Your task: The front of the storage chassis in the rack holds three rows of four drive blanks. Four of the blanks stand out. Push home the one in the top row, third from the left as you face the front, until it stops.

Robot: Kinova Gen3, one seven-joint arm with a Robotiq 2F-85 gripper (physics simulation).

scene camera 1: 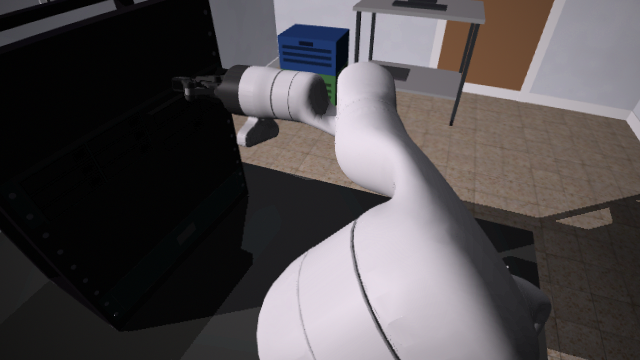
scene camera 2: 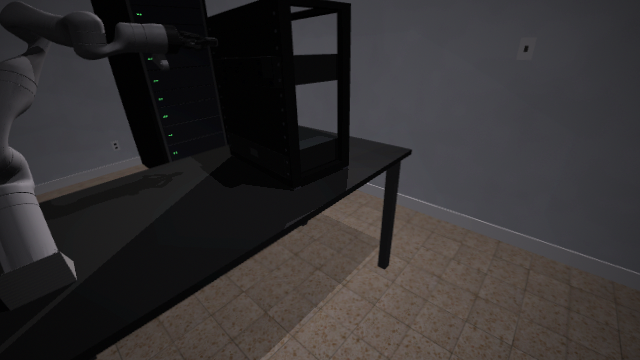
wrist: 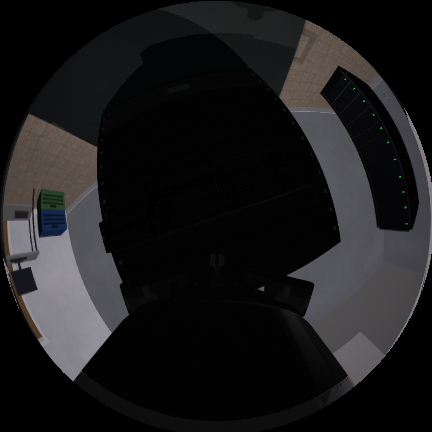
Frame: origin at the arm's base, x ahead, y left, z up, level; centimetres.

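Seen in the pictures: gripper, fingertip midpoint: (scene camera 1: 175,83) (scene camera 2: 216,42) (wrist: 216,262); arm's base at its link origin: (scene camera 2: 36,268).
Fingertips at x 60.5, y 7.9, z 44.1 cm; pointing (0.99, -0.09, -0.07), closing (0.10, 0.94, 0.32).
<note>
Pixels of each thing's middle, then the offset from my fingertips to it. "*": a spot on its surface instead. Level surfaces: height alone.
- rack at the middle of its body: (scene camera 1: 116,151) (wrist: 203,168) (scene camera 2: 277,94) dy +0.1, dx +23.7, dz -19.2 cm
- storage chassis at a spot on its surface: (wrist: 240,192) * dy +5.7, dx +8.8, dz -7.4 cm
- dark table at its surface level: dz -48.8 cm
The rack (scene camera 1: 236,150) (scene camera 2: 343,100) (wrist: 327,207) is black and stands upright on the table. The storage chassis (scene camera 1: 115,150) (wrist: 240,192) is a very dark band across its front. Faint outlines of blanks show, but I cannot tell one from another or make out the third one in the top row. My gripper (scene camera 1: 177,83) (scene camera 2: 215,42) (wrist: 216,262) is shut and empty. It points at the rack front, near the level of the chassis's upper edge in the scene camera 1 view. The wrist view has the rack's base at the top. Contact between the fingertips and the front is too dark to tell.
The dark table (scene camera 1: 310,200) (scene camera 2: 175,240) (wrist: 75,85) carries the rack and the arm. A tall cabinet with green lights (scene camera 2: 190,110) (wrist: 382,160) stands beyond the rack. A blue box (scene camera 1: 310,50) (wrist: 52,222) sits on a green one near a grey shelf table (scene camera 1: 425,80).
</note>
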